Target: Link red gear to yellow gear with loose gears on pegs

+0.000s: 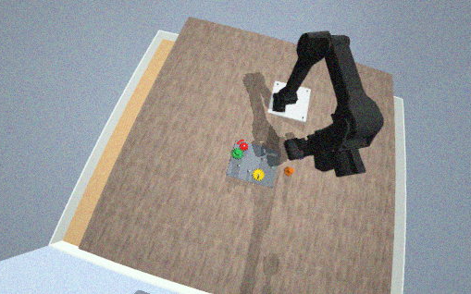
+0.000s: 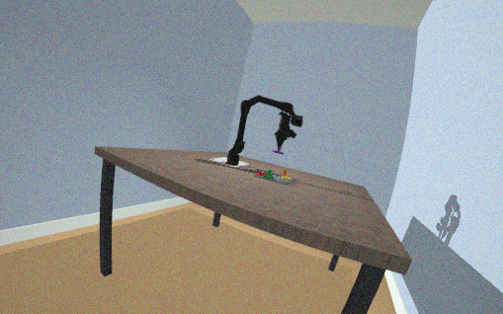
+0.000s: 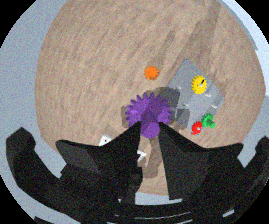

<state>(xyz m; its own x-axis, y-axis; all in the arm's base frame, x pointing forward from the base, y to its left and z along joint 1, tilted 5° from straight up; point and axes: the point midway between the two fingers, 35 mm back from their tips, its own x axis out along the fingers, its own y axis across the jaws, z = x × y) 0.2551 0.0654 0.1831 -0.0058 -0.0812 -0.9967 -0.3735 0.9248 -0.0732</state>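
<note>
Right now my gripper tip is 20 mm short of the green gear, 220 mm to the left of it and 130 mm above it. Round my gripper tip: purple gear: 10 mm below; yellow gear: 100 mm ahead, 120 mm to the right, 140 mm below; orange gear: 60 mm ahead, 10 mm to the left, 140 mm below.
</note>
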